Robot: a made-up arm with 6 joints. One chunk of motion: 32 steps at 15 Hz.
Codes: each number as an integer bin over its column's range. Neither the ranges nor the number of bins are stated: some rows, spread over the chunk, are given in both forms.
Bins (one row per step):
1: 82 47 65 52 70 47
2: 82 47 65 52 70 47
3: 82 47 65 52 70 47
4: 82 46 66 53 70 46
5: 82 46 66 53 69 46
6: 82 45 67 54 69 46
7: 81 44 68 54 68 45
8: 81 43 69 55 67 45
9: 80 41 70 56 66 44
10: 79 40 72 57 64 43
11: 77 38 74 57 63 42
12: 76 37 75 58 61 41
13: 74 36 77 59 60 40
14: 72 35 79 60 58 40
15: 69 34 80 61 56 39
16: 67 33 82 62 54 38
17: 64 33 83 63 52 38
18: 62 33 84 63 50 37
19: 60 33 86 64 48 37
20: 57 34 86 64 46 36
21: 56 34 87 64 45 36
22: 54 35 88 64 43 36
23: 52 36 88 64 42 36
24: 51 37 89 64 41 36
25: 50 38 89 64 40 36
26: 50 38 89 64 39 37
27: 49 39 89 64 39 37
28: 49 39 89 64 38 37
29: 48 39 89 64 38 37
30: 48 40 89 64 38 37
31: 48 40 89 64 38 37
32: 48 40 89 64 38 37
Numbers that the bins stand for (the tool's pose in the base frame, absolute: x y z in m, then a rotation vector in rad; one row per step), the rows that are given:
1: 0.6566 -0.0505 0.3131 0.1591 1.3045 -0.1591
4: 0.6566 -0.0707 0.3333 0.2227 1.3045 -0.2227
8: 0.6364 -0.1313 0.3939 0.3500 1.1136 -0.2864
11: 0.5556 -0.2323 0.4949 0.4773 0.8591 -0.4773
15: 0.3939 -0.3131 0.6162 0.7318 0.4136 -0.6682
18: 0.2525 -0.3333 0.6970 0.8591 0.0318 -0.7955
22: 0.0909 -0.2929 0.7778 0.9227 -0.4136 -0.8591
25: 0.0101 -0.2323 0.7980 0.9227 -0.6045 -0.8591
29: -0.0303 -0.2121 0.7980 0.9227 -0.7318 -0.7955
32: -0.0303 -0.1919 0.7980 0.9227 -0.7318 -0.7955
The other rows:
2: 0.6566 -0.0505 0.3131 0.1591 1.3045 -0.1591
3: 0.6566 -0.0505 0.3131 0.1591 1.3045 -0.1591
5: 0.6566 -0.0707 0.3333 0.2227 1.2409 -0.2227
6: 0.6566 -0.0909 0.3535 0.2864 1.2409 -0.2227
7: 0.6364 -0.1111 0.3737 0.2864 1.1773 -0.2864
9: 0.6162 -0.1717 0.4141 0.4136 1.0500 -0.3500
10: 0.5960 -0.1919 0.4545 0.4773 0.9227 -0.4136
12: 0.5354 -0.2525 0.5152 0.5409 0.7318 -0.5409
13: 0.4949 -0.2727 0.5556 0.6045 0.6682 -0.6045
14: 0.4545 -0.2929 0.5960 0.6682 0.5409 -0.6045
16: 0.3535 -0.3333 0.6566 0.7955 0.2864 -0.7318
17: 0.2929 -0.3333 0.6768 0.8591 0.1591 -0.7318
19: 0.2121 -0.3333 0.7374 0.9227 -0.0955 -0.7955
20: 0.1515 -0.3131 0.7374 0.9227 -0.2227 -0.8591
21: 0.1313 -0.3131 0.7576 0.9227 -0.2864 -0.8591
23: 0.0505 -0.2727 0.7778 0.9227 -0.4773 -0.8591
24: 0.0303 -0.2525 0.7980 0.9227 -0.5409 -0.8591
26: 0.0101 -0.2323 0.7980 0.9227 -0.6682 -0.7955
27: -0.0101 -0.2121 0.7980 0.9227 -0.6682 -0.7955
28: -0.0101 -0.2121 0.7980 0.9227 -0.7318 -0.7955
30: -0.0303 -0.1919 0.7980 0.9227 -0.7318 -0.7955
31: -0.0303 -0.1919 0.7980 0.9227 -0.7318 -0.7955

